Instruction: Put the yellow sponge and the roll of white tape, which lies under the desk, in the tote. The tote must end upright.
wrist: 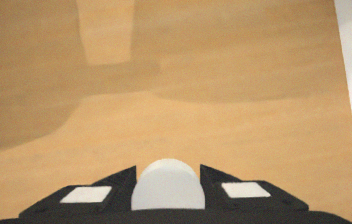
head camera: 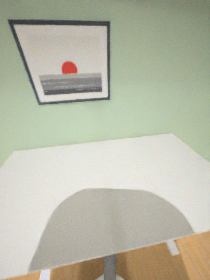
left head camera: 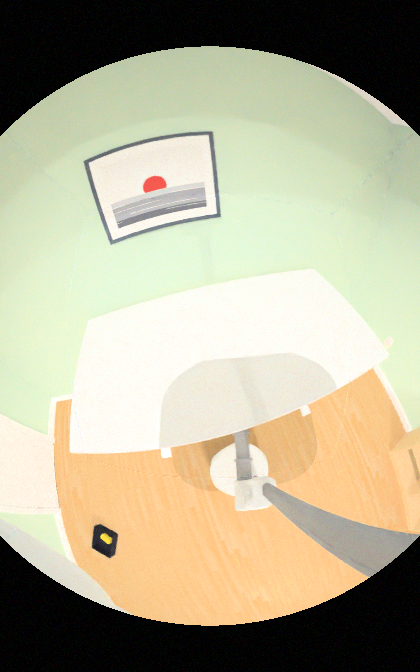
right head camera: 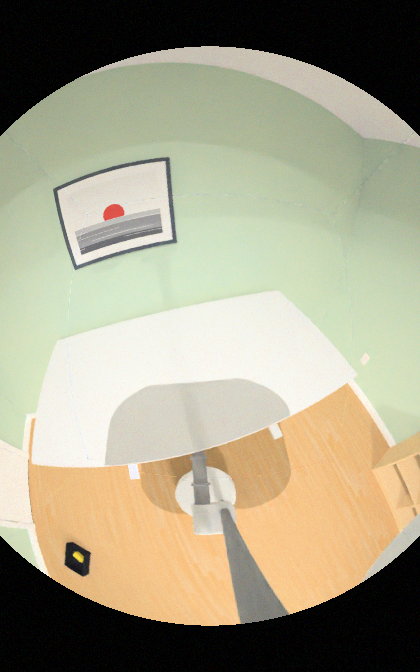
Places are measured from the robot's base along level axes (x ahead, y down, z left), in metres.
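Pixels of known places: gripper, fingertip midpoint: (wrist: 168, 180).
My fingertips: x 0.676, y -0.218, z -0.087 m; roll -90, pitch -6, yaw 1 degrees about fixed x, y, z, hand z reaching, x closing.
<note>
Behind a point stands the place of what it marks.
My gripper (wrist: 168, 180) {x 0.676, y -0.218, z -0.087 m} is shut on the roll of white tape (wrist: 168, 189) {x 0.676, y -0.242, z -0.085 m}; a finger touches it on each side, at the bottom of the wrist view. Floor shows beyond the fingertips. The gripper and tape are hidden in the head views, where my arm (left head camera: 242, 447) (right head camera: 199, 472) runs in under the front edge of the white desk (head camera: 100, 167) {x 0.625, y -0.923, z 0.077 m} (left head camera: 225, 320) (right head camera: 175, 340). The black tote (left head camera: 104, 551) (right head camera: 77, 569) stands upright on the floor at the lower left of both side head views. The yellow sponge (left head camera: 106, 538) (right head camera: 78, 556) is inside it.
White desk feet (left head camera: 305, 411) (right head camera: 133, 471) show below the desk's front edge. A wooden shelf unit (right head camera: 385, 466) stands at the right. A pale strip (wrist: 345, 35) {x 0.993, y 0.015, z 0.146 m} shows at the right edge of the wrist view. A framed picture (head camera: 67, 47) {x 0.950, y -1.624, z 0.274 m} hangs behind the desk.
</note>
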